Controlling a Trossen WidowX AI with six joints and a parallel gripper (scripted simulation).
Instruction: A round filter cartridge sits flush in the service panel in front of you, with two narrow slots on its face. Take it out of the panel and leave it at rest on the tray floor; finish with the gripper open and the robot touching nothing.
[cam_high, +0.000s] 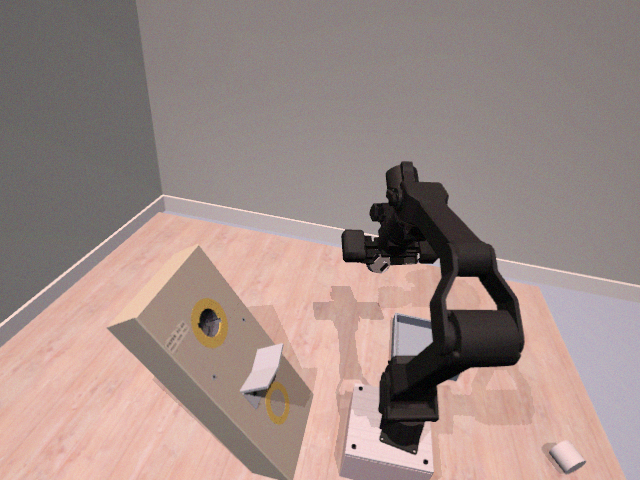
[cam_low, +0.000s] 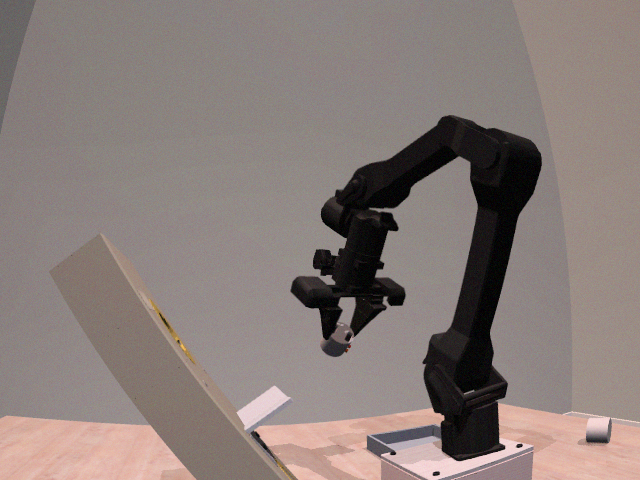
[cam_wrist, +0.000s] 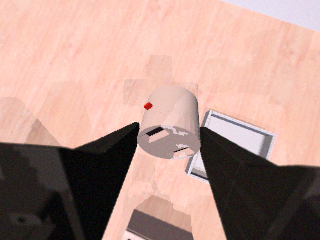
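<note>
My gripper tip is 150 mm past the grey tray, 30 mm to the left of it and 220 mm above it. Round my gripper tip: beige service panel (170 mm ahead, 310 mm to the left, 70 mm below); then round filter cartridge (right at my gripper tip).
</note>
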